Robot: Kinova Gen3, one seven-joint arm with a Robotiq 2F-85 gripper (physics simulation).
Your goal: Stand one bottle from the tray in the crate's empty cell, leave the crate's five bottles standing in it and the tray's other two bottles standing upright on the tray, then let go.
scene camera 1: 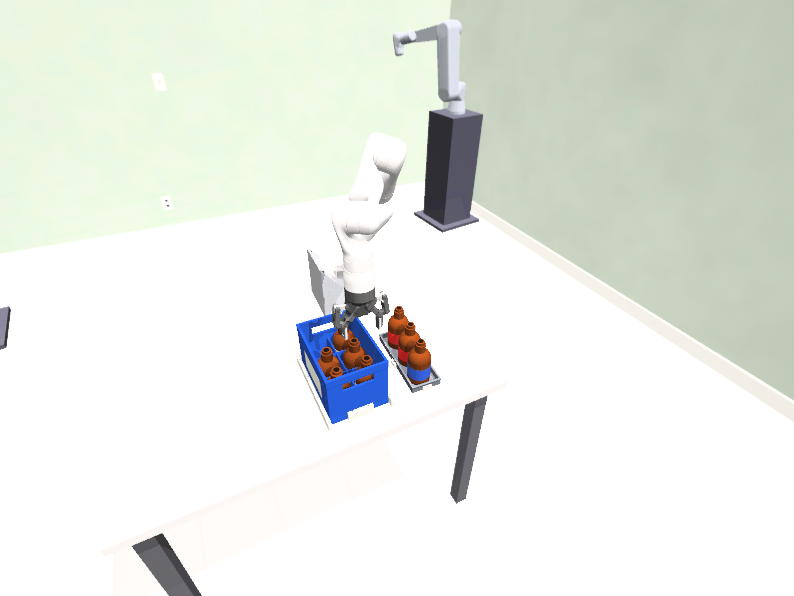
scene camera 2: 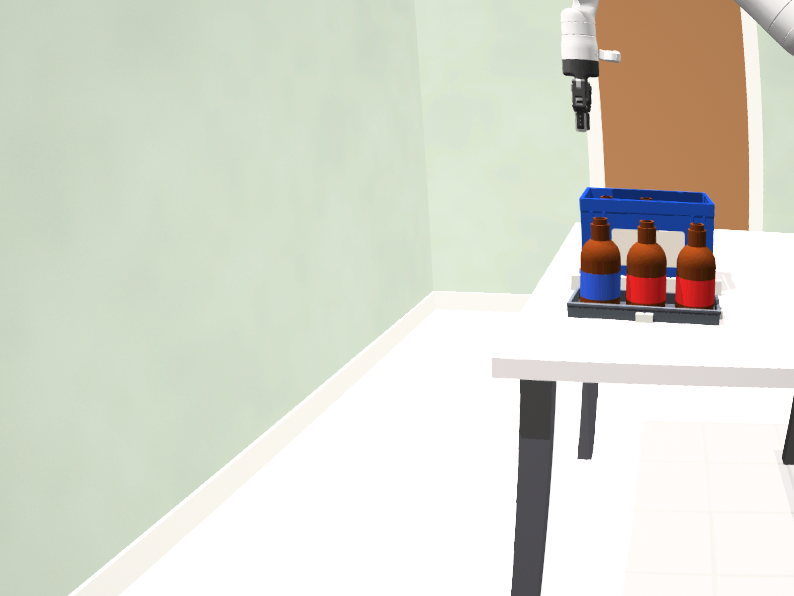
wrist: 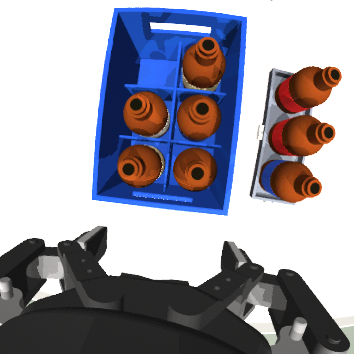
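The blue crate holds five standing brown bottles; in the wrist view its empty cell is at upper left, beside a bottle. The grey tray stands alongside the crate. On it three bottles stand upright in a row: a blue-labelled one at one end, a red-labelled one in the middle and another red-labelled one at the other end. My gripper is open and empty, pointing down, well above the crate's height.
The crate and tray stand near a corner of the white table. The crate's raised walls and dividers surround its cells. A grey box-like object shows behind the crate. A second arm on a dark pedestal stands far back.
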